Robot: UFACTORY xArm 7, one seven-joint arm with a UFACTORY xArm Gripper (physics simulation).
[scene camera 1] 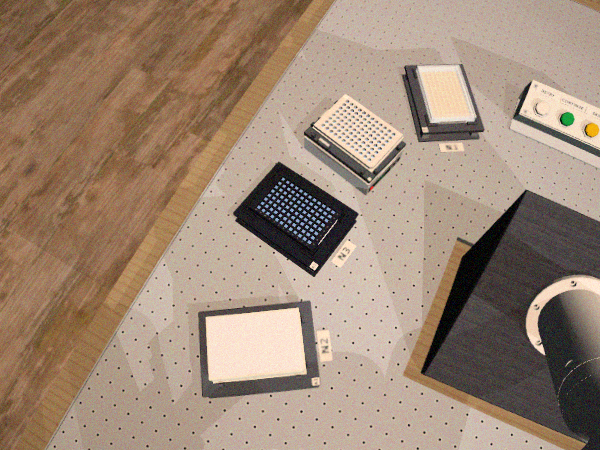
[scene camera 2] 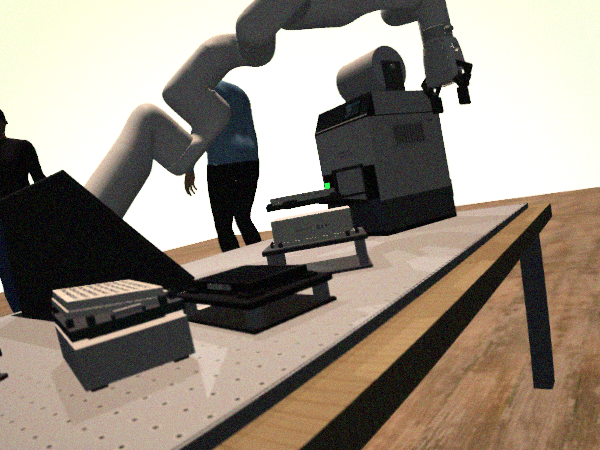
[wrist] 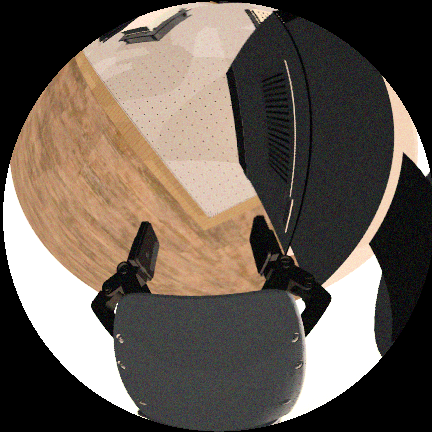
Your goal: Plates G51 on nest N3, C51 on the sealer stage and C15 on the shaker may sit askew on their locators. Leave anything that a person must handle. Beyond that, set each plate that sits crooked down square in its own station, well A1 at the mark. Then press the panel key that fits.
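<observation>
My gripper (scene camera 2: 451, 106) (wrist: 201, 230) is open and empty, high beside the sealer (scene camera 2: 390, 165) (wrist: 345, 130). Black plate G51 (scene camera 1: 297, 210) (scene camera 2: 255, 276), with blue wells, lies on nest N3 (scene camera 1: 304, 261); a bright line shows at its edge nearest the label. White plate C15 (scene camera 1: 358, 131) (scene camera 2: 107, 292) is on the shaker (scene camera 1: 332, 159) (scene camera 2: 130, 352) and looks tilted in scene camera 2. The sealer stage (scene camera 2: 302, 200) juts out; whether C51 sits square there is too dark to tell. The panel (scene camera 1: 545, 125) has white, green (scene camera 1: 567, 118) and amber (scene camera 1: 592, 130) keys; its right part is cut off.
A plain white-topped plate (scene camera 1: 255, 345) (scene camera 2: 312, 225) is on N2. A clear-edged plate (scene camera 1: 446, 95) is on N1. The arm's black base block (scene camera 1: 520, 260) (scene camera 2: 75, 240) stands on the table. A person in blue (scene camera 2: 235, 125) stands behind; another person (scene camera 2: 17, 160) is at left.
</observation>
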